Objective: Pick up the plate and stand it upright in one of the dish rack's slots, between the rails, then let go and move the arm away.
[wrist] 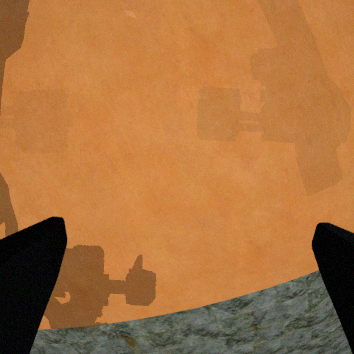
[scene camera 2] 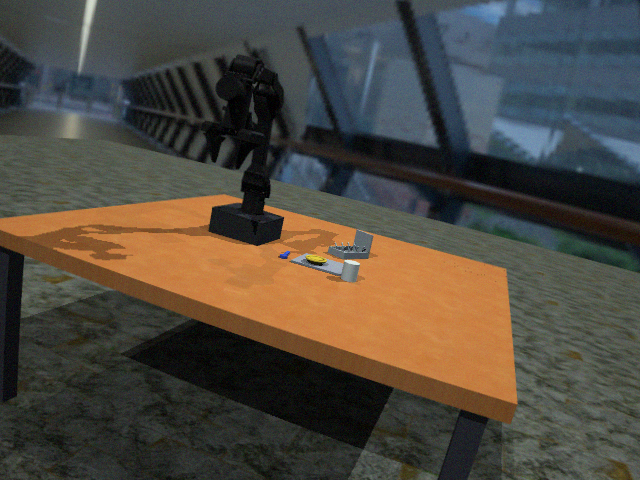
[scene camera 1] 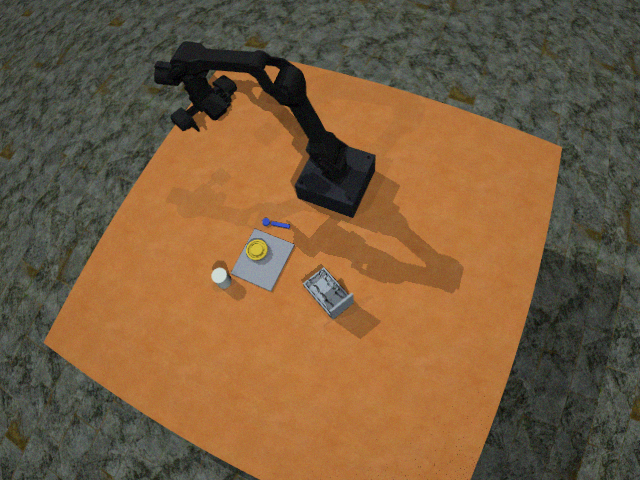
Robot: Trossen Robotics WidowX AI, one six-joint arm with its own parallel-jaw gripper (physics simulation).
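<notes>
The yellow plate (scene camera 1: 256, 249) (scene camera 2: 315, 259) lies flat on a grey square board (scene camera 1: 265, 274) (scene camera 2: 332, 267). The grey dish rack (scene camera 1: 343, 305) (scene camera 2: 363, 242) stands apart from the board, with short posts along its base and a tall panel at one end. No plate stands in it. My gripper (scene camera 1: 212, 114) (scene camera 2: 226, 163) (wrist: 194, 235) is open and empty, high above the table and well away from the plate and the rack. In the wrist view its two fingers are wide apart over orange table top and floor; the plate and rack do not show there.
A blue spoon-like object (scene camera 1: 279, 224) (scene camera 2: 284, 254) lies beside the board, on the side toward the arm's base (scene camera 1: 336, 180) (scene camera 2: 246, 223). A pale cylinder (scene camera 1: 220, 277) (scene camera 2: 350, 271) stands beside the board. The orange table's edge (wrist: 200, 305) crosses the lower wrist view.
</notes>
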